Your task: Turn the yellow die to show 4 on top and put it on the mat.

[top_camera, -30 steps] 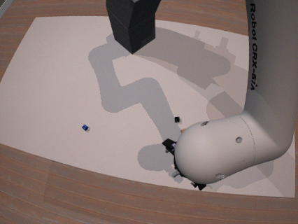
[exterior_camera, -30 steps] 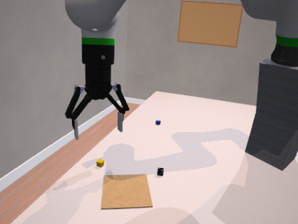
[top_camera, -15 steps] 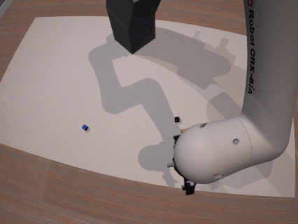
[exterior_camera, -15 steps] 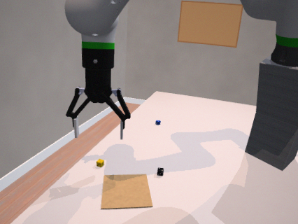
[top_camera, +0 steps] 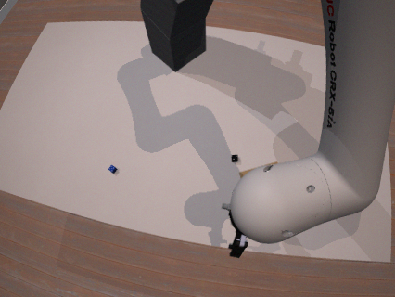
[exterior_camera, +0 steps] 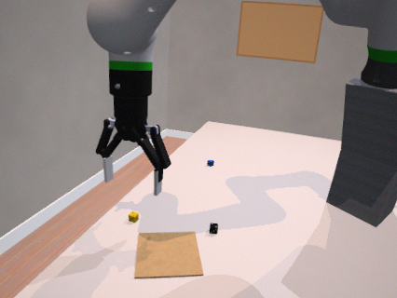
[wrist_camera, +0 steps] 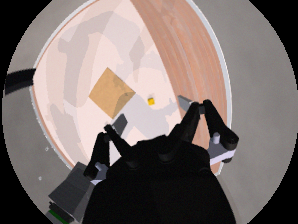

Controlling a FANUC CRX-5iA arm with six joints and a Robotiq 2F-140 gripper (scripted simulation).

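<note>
My gripper is now 100 mm above the yellow die. The rest, counted from my hand: black die (210 mm behind, 100 mm below, 50 mm to the right); blue die (440 mm to the right, 100 mm below, 70 mm behind); brown mat (140 mm behind, 110 mm below, 70 mm to the left).
</note>
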